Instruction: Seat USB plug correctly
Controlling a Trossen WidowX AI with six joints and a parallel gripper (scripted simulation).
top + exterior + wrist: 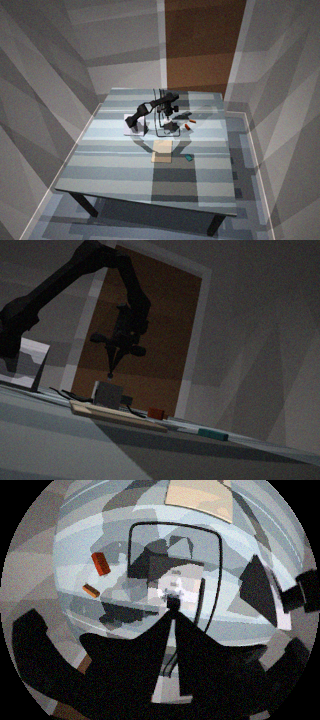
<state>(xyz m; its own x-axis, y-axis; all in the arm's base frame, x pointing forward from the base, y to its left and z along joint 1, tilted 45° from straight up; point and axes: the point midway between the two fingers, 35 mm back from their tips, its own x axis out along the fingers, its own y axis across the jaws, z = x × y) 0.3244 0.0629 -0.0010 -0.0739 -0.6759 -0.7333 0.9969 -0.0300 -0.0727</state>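
My gripper tip is 2 cm above the dark usb plug. The rest, counted from my gripper tip: red block (18 cm ahead, 4 cm to the right, 11 cm below); then teal block (17 cm ahead, 36 cm to the right, 12 cm below); then tan flat board (5 cm behind, 29 cm to the right, 12 cm below).
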